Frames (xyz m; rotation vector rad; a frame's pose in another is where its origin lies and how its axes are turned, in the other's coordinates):
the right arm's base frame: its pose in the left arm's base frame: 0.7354 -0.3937 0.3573 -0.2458 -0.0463 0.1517
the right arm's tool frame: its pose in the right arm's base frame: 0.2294 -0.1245 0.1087 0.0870 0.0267 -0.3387
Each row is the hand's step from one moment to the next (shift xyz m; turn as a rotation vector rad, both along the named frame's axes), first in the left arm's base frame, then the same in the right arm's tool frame.
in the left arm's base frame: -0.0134 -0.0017 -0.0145 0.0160 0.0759 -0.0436
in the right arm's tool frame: -0.0138 -0.0021 -0.0140 -0.0009 0.0830 -0.0320
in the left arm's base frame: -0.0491 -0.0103 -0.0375 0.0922 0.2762 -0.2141
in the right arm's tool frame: -0.0489 -0.0139 -0.0367 0.0262 0.3165 -0.1726
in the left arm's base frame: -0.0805 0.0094 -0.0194 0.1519 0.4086 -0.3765
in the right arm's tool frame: -0.0820 -0.0032 -0.0145 0.0500 0.4797 -0.3150
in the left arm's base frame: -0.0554 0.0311 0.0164 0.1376 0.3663 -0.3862
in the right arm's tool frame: -0.0589 0.0174 0.0232 0.0429 0.4373 -0.3305
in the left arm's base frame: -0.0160 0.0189 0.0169 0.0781 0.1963 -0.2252
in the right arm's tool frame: -0.0180 0.0129 0.0202 0.0261 0.2378 -0.1953
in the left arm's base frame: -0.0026 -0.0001 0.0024 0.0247 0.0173 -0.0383
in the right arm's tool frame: -0.0024 -0.0009 0.0025 0.0185 0.0270 -0.0361
